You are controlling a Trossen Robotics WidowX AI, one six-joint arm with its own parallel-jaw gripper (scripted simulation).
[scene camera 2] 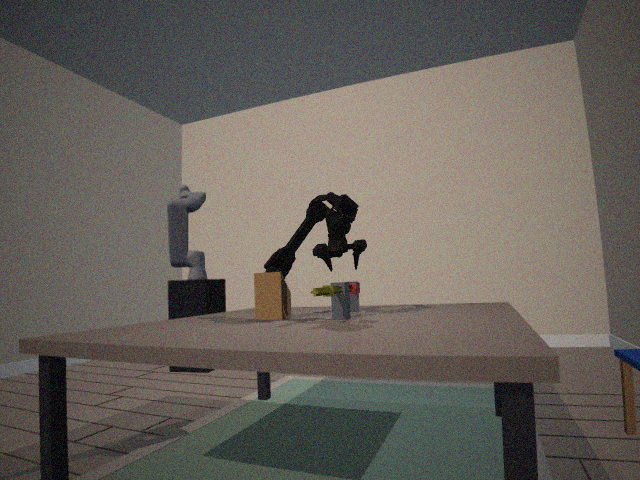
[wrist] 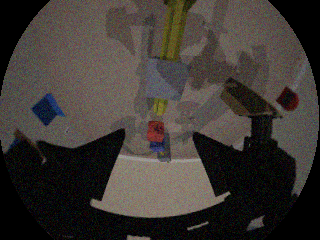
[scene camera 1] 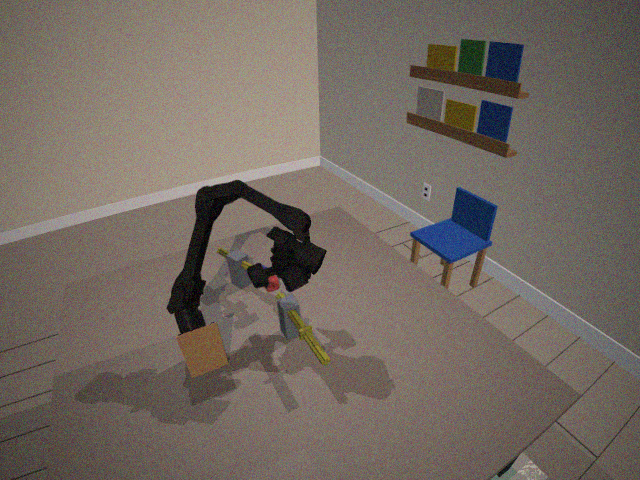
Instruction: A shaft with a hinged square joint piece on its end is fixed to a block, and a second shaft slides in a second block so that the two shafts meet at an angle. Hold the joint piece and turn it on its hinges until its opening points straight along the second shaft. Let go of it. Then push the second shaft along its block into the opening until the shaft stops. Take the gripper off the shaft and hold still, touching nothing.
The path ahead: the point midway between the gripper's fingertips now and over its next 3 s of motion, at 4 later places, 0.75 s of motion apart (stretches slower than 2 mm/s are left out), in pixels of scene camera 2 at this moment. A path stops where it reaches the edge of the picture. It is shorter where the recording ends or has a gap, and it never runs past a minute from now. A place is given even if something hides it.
My gripper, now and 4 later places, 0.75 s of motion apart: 343,270; 340,270; 328,270; 318,271; 318,281
